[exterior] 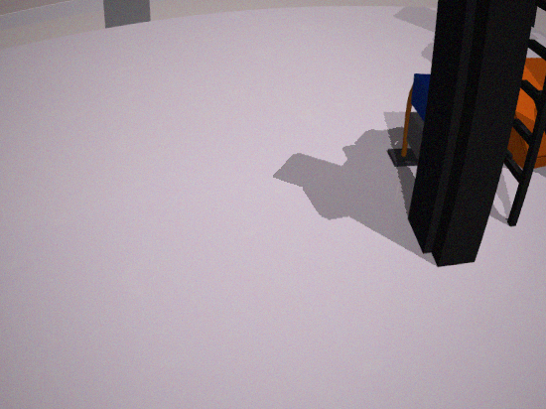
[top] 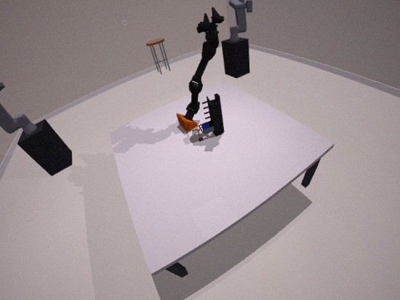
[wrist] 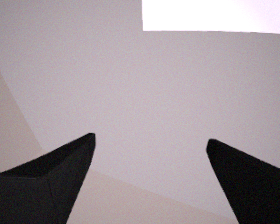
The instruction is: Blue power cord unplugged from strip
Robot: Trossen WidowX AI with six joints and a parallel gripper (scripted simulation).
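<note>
Now: the blue plug 120 mm ahead of my gripper tip, 230 mm to the right of it and 670 mm below it. Round my gripper tip: power strip (140 mm ahead, 160 mm to the right, 650 mm below).
</note>
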